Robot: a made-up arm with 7 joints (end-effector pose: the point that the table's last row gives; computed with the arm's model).
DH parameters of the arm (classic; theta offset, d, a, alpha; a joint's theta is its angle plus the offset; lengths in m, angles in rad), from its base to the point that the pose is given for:
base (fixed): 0 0 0 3.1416
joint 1: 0 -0.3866 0 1.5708
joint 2: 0 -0.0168 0 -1.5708
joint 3: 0 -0.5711 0 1.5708
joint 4: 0 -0.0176 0 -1.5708
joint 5: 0 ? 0 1.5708
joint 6: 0 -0.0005 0 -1.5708
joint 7: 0 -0.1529 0 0
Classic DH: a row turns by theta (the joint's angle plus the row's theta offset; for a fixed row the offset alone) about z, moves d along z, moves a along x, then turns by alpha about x.
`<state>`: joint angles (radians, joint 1 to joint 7).
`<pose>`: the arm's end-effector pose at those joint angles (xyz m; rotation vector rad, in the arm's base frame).
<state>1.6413 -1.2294 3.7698 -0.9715 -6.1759 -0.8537 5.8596</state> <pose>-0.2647 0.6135 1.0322 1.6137 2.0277 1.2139</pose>
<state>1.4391 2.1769 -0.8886 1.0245 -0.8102 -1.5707 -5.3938</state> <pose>0.2164 -0.5336 -0.3608 0.0067 0.9515 0.9597</pose>
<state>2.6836 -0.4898 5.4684 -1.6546 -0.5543 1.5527 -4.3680</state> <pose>0.4256 0.5389 0.8093 -0.7982 -2.0385 0.5465</pose>
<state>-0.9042 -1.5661 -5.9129 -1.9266 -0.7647 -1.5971 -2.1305</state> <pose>-0.1975 -0.2539 0.0074 -0.3502 -1.5531 0.4466</pose>
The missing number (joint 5, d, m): -0.4293
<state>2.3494 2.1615 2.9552 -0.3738 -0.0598 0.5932 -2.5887</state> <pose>-0.5932 -0.6282 -0.3360 -0.2244 1.2215 0.9306</pose>
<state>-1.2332 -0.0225 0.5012 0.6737 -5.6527 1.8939 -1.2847</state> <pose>0.3237 0.1203 1.1876 -0.8937 -0.2566 2.0684</pose>
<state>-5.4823 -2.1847 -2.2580 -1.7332 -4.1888 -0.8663 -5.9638</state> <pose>-0.7626 0.0969 0.2964 -1.6399 -0.3048 -1.9035</pose>
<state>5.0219 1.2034 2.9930 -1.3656 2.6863 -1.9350 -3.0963</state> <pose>0.2683 0.8012 0.3433 1.1265 -2.0454 0.0243</pose>
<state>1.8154 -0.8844 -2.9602 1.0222 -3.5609 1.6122 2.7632</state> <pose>0.3218 0.8216 0.7558 -2.1695 -2.0035 0.5417</pose>
